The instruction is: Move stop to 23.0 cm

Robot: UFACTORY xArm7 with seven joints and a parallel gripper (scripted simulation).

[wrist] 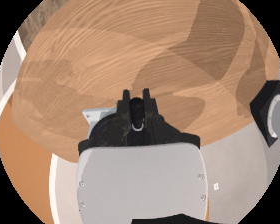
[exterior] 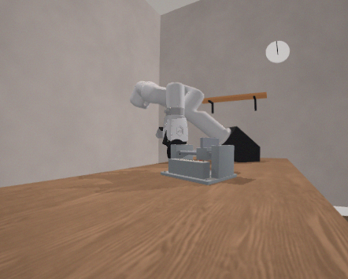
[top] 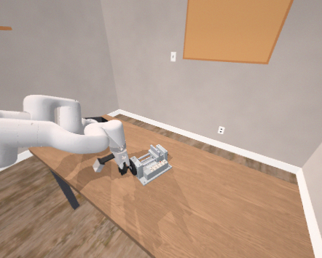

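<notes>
My hand is 20 mm to the right of the handwheel and 20 mm short of it. Round my hand: sliding stop block: 150 mm ahead, 130 mm to the left, 30 mm above.
</notes>
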